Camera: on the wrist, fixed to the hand. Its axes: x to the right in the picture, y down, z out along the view.
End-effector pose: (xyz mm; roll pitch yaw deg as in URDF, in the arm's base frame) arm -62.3 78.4 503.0 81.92 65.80 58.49
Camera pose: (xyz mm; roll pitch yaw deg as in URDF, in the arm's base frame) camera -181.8 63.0 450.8 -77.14 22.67 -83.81
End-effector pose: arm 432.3 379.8 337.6 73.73 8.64 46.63
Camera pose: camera 374.8 435.5 233.5 -11.18 47.27 -48.34
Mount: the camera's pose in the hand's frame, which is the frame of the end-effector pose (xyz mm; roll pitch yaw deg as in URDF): 16.6 -76.2 -105.6 -3.16 -26.29 -86.66
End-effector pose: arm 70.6 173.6 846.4 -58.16 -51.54 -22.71
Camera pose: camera 23.5 52.5 865.0 83.76 -41.24 164.62
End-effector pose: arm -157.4 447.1 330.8 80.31 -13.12 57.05
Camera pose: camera -213.7 528.0 244.1 23.38 50.79 -11.21
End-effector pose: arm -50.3 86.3 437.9 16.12 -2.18 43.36
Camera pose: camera -4.7 69.0 316.0 -0.01 -10.30 -43.99
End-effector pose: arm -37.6 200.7 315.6 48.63 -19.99 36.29
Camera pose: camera -7.1 258.9 201.9 20.81 19.77 -42.77
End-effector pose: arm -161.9 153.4 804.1 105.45 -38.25 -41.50
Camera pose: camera -50.2 217.6 778.8 75.64 47.55 -57.71
